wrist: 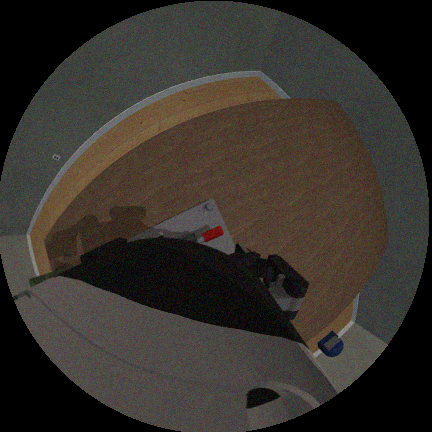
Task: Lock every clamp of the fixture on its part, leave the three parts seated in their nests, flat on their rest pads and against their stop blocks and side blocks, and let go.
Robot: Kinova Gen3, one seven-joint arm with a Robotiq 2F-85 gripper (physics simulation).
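Frame: origin at the arm's base, x back, y left, z down, level; metres.
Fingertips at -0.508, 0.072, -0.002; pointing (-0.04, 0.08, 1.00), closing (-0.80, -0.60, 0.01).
Offsets run from my fingertips to a thing's top centre, as dx, dy, dz. "spot": to the spot under its first point. Level surfaces: height alone.
The grey fixture plate @(+0.078, -0.103, +0.133) [203,219] lies on the wooden table @(dz +0.148) [289,173], and only its far corner shows above my dark wrist body. One toggle clamp shows on it, with a red handle grip @(-0.018, -0.003, +0.088) [212,233] and grey linkage @(spot: +0.046, +0.032, +0.133) [177,233] running left from it. The other clamps, the parts and their nests are hidden behind my wrist. My gripper [268,273] is open and empty. It hangs just right of the plate's visible corner, over bare table. Only one dark finger [287,282] with its grey pad shows clearly.
A bolt head @(spot: -0.040, +0.046, +0.126) [208,206] sits at the plate's far corner. A blue-and-grey object [330,343] lies beyond the table's right edge. A sliver of a green thing [40,278] shows at the left. Shadows fall on the table's left part.
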